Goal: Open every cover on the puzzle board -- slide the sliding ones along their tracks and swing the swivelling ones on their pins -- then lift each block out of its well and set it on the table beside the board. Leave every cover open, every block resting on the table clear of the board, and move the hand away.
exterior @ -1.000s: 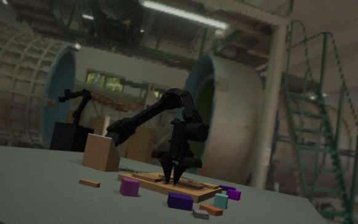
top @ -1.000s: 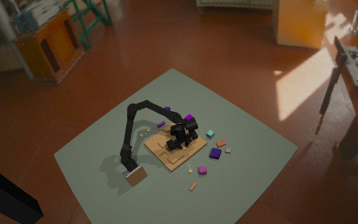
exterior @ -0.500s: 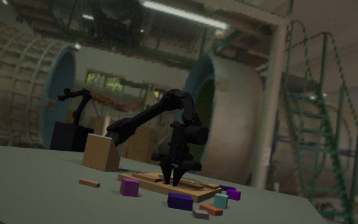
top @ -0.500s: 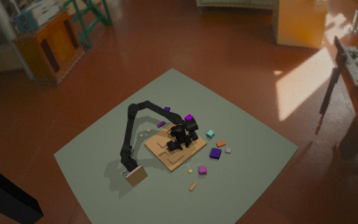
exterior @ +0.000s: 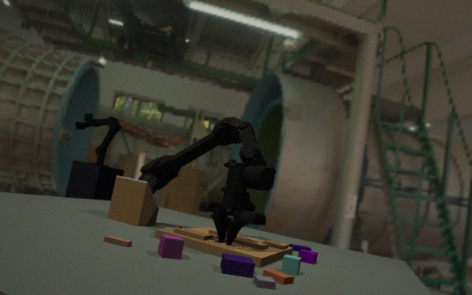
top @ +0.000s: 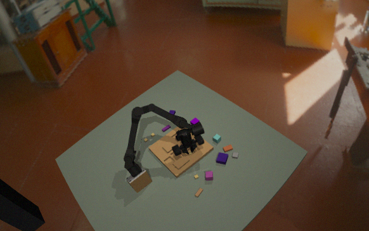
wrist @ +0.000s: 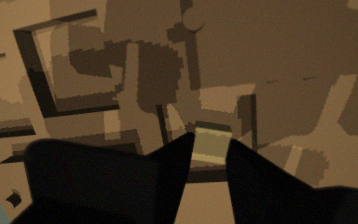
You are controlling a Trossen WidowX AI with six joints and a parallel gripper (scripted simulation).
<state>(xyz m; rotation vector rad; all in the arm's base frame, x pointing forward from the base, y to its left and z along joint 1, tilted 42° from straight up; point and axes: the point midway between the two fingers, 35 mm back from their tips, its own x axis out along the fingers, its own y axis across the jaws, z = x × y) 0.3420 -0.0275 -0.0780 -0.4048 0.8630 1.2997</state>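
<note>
The magenta block lies 21 cm to the right of my gripper tip and 4 cm behind it. Round my gripper tip: teal block 19 cm ahead, 5 cm to the right; violet block 19 cm ahead, 15 cm to the left; orange block 18 cm ahead, 15 cm to the right, 1 cm below.
</note>
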